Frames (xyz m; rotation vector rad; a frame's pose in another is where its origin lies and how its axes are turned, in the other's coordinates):
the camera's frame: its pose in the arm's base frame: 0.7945 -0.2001 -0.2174 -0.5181 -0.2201 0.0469
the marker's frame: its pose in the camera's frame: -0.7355 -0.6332 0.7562 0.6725 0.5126 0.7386
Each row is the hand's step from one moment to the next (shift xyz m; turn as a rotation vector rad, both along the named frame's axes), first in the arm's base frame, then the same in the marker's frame.
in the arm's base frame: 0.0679 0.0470 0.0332 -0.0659 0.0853 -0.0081
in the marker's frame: 0.0613 0.0054 0.0643 0.0121 0.1026 -0.0317
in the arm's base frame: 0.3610 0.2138 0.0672 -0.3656 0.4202 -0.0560
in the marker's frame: 0.3478 -0.0255 0.2428 0.0387 0.5254 -0.1892
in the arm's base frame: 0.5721 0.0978 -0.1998 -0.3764 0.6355 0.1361
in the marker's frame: 0.5253 -0.3023 0.0972 0.0875 0.7459 -0.0093
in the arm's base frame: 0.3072 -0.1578 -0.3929 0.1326 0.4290 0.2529
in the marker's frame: 0.2670 -0.3952 -0.2150 0.2532 0.3190 0.3158
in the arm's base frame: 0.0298 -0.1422 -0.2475 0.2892 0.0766 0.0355
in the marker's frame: 0.0318 -0.1878 -0.2147 0.2272 -0.0987 0.1715
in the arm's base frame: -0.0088 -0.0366 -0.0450 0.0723 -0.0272 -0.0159
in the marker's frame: -0.0104 -0.0343 -0.0464 0.0380 -0.0668 0.0177
